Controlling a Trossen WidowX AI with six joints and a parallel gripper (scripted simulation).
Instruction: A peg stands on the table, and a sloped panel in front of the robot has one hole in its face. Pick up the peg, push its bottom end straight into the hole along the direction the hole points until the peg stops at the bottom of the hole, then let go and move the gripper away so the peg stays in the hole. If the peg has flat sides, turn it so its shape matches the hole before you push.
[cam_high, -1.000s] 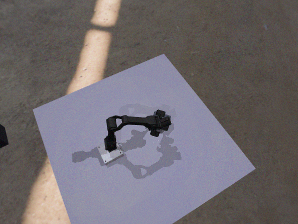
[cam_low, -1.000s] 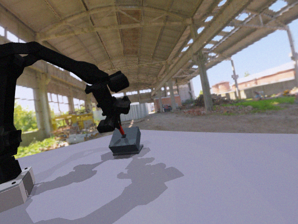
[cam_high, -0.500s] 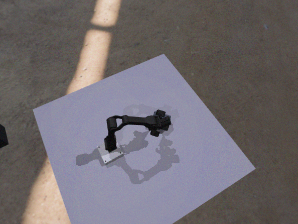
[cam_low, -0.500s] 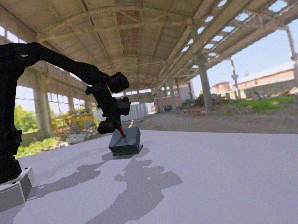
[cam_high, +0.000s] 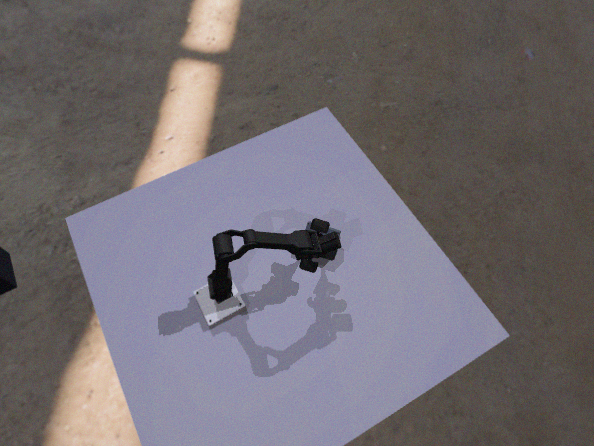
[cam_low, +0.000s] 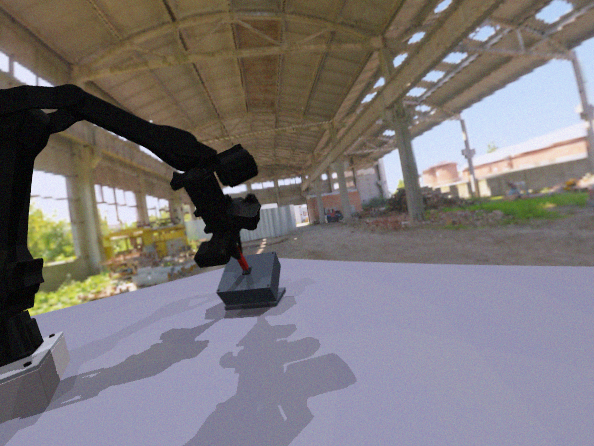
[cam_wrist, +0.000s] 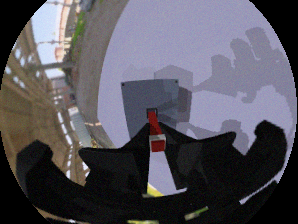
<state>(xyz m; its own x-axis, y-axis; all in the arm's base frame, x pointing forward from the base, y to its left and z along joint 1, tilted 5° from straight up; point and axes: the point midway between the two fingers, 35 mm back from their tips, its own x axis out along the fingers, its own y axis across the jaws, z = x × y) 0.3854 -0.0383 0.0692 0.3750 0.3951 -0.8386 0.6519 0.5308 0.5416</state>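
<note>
Now: the grey sloped panel 60 mm below my gripper tip, 30 mm to the left of it and 30 mm ahead of it. From my gripper tip the other things lie so: red peg 10 mm to the right, 10 mm behind, 10 mm above.
</note>
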